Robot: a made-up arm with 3 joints. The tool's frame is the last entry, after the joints. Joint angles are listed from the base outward. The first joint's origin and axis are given. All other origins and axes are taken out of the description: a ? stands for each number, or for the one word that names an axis. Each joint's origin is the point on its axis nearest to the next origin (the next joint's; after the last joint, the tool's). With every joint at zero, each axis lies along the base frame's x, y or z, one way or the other. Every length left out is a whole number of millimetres.
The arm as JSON. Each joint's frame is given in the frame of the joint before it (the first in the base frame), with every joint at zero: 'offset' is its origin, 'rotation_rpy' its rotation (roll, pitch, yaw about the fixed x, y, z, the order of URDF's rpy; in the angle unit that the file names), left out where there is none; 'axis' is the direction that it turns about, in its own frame. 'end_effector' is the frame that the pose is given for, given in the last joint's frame.
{
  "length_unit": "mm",
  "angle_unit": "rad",
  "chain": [
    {
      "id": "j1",
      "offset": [
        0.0,
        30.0,
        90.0
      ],
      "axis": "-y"
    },
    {
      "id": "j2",
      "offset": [
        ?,
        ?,
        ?
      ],
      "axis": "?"
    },
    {
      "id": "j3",
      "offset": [
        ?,
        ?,
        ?
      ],
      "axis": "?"
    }
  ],
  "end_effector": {
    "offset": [
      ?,
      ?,
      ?
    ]
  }
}
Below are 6 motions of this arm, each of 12 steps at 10 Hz.
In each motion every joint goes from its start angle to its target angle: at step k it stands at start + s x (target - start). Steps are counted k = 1, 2, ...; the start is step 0. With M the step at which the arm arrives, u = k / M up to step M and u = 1 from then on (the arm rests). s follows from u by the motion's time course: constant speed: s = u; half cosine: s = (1 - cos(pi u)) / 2; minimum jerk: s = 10 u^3 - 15 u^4 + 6 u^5.
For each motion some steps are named. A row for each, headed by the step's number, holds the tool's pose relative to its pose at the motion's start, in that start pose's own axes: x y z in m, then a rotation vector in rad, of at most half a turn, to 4 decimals.
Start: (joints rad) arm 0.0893 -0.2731 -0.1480
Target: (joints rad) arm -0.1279 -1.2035 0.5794
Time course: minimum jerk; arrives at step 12
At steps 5, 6, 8, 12:
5: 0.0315 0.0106 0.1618 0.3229 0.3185 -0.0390
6: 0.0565 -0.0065 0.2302 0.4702 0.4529 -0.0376
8: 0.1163 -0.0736 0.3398 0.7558 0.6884 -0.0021
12: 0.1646 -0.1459 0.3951 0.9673 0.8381 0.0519

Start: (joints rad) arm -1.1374 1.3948 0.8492
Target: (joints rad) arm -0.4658 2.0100 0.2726
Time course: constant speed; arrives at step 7
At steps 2, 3, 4, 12:
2: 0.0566 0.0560 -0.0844 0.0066 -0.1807 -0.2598
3: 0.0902 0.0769 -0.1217 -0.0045 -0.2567 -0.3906
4: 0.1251 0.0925 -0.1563 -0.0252 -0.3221 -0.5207
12: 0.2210 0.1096 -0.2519 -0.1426 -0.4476 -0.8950

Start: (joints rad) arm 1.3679 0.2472 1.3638
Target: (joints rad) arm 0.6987 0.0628 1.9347
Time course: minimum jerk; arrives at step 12
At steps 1, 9, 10, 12:
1: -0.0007 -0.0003 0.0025 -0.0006 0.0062 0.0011
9: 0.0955 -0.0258 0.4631 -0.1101 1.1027 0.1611
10: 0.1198 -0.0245 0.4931 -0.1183 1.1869 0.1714
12: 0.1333 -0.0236 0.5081 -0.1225 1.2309 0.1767

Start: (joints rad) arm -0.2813 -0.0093 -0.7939
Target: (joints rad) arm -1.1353 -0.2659 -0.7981
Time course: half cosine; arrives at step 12
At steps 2, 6, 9, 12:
2: 0.0126 0.0038 -0.0004 0.0113 0.0569 -0.0130
6: 0.0958 0.0261 -0.0255 0.0661 0.4240 -0.1121
9: 0.1567 0.0414 -0.0761 0.0846 0.7216 -0.2100
12: 0.1774 0.0468 -0.1046 0.0845 0.8440 -0.2541

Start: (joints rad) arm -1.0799 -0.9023 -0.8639
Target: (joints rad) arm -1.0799 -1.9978 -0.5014
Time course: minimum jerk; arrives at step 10
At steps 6, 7, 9, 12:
6: 0.1660 0.0632 0.2185 0.5534 0.2358 -0.5055
7: 0.2048 0.0455 0.2678 0.6965 0.2818 -0.6013
9: 0.2405 0.0163 0.3139 0.8458 0.3232 -0.6899
12: 0.2424 0.0144 0.3163 0.8543 0.3254 -0.6946

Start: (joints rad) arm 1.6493 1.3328 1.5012
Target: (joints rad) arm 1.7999 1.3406 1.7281
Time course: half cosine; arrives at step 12
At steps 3, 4, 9, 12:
3: -0.0029 0.0026 0.0042 0.0213 0.0280 -0.0023
4: -0.0048 0.0044 0.0073 0.0365 0.0479 -0.0035
9: -0.0139 0.0118 0.0265 0.1253 0.1635 -0.0032
12: -0.0156 0.0129 0.0313 0.1469 0.1916 -0.0014

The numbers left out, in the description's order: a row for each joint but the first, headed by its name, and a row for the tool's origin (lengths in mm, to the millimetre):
j2: xyz 10.0 0.0 370.0, axis -x
j3: xyz 0.0 280.0 20.0, axis +y
tool: xyz -230.0 0.0 -110.0

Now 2 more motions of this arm.
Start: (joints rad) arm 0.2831 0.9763 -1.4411
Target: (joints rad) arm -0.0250 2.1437 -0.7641
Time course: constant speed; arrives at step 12
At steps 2, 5, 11, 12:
2: -0.0619 -0.0470 0.0189 0.0084 0.1370 0.1997
5: -0.1249 -0.1398 0.0465 -0.0127 0.3208 0.5028
11: -0.1358 -0.3494 0.0739 -0.1880 0.5731 1.1046
12: -0.1246 -0.3813 0.0732 -0.2354 0.5957 1.2010

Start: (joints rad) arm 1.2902 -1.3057 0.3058
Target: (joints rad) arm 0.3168 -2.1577 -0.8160
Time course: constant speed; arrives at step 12
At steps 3, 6, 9, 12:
3: 0.1728 0.0449 0.0563 0.2493 -0.2395 -0.2030
6: 0.3734 0.0431 0.1201 0.4348 -0.5157 -0.4845
9: 0.5819 -0.0284 0.1887 0.5372 -0.8144 -0.8312
12: 0.7646 -0.1808 0.2528 0.5400 -1.1206 -1.2283

